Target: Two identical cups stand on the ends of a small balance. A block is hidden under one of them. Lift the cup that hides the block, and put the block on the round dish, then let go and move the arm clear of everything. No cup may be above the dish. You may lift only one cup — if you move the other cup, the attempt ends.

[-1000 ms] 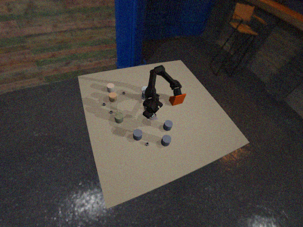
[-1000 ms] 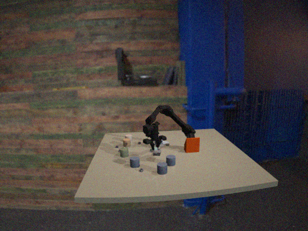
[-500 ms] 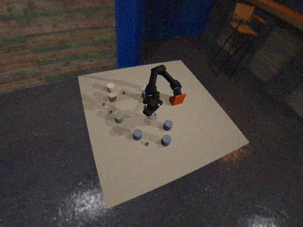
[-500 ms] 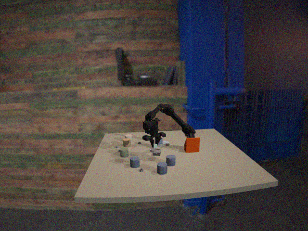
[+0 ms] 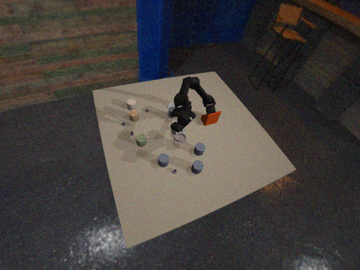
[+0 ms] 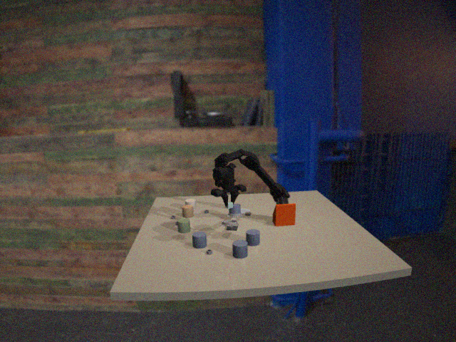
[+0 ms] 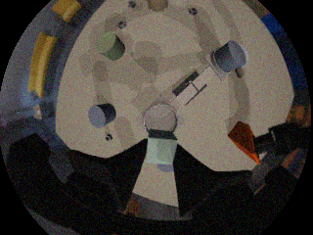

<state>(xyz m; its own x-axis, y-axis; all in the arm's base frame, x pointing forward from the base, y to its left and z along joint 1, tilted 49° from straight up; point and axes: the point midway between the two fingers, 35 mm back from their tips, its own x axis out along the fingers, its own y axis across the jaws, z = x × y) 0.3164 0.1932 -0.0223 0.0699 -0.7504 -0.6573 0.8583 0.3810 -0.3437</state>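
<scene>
Now: gripper tip 4 cm past the blue-grey cup, 27 cm to the left of it and 11 cm above it. Round my gripper tip: green cup 25 cm ahead, 7 cm to the right, 13 cm below; then balance 2 cm behind, 12 cm to the right, 13 cm below; then pale block 1 cm above.
</scene>
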